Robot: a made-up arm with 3 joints. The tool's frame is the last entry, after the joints.
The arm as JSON. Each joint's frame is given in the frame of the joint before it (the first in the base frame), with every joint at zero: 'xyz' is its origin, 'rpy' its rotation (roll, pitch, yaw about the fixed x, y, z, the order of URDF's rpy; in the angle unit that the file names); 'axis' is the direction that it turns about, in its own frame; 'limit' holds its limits. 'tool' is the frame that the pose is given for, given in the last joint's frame.
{
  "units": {
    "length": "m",
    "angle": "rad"
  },
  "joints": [
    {
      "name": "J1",
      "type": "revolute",
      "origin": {
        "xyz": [
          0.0,
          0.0,
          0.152
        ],
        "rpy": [
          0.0,
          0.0,
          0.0
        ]
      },
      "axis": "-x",
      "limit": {
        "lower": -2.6,
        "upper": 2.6
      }
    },
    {
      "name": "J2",
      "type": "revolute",
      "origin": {
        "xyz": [
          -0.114,
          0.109,
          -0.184
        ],
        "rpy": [
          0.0,
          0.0,
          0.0
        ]
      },
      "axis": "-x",
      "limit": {
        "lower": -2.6,
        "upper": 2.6
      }
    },
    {
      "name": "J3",
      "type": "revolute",
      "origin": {
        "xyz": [
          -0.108,
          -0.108,
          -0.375
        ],
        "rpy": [
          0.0,
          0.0,
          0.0
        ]
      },
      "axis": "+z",
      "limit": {
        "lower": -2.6,
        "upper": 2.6
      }
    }
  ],
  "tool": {
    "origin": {
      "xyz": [
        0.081,
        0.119,
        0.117
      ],
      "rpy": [
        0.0,
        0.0,
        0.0
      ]
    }
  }
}
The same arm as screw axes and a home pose.
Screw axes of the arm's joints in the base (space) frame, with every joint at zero. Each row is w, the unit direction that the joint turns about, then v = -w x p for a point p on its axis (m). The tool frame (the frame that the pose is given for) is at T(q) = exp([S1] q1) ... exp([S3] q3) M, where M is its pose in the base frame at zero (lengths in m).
S1: w -1 0 0 v 0 -0.152 0
S2: w -1 0 0 v 0 0.032 0.109
S3: w 0 0 1 v 0.001 0.222 0
M: xyz -0.141 0.12 -0.29 (m) quaternion w x y z 1 0 0 0
Joint limits (rad, base to tool): -2.6..2.6 -2.6..2.6 -2.6..2.6

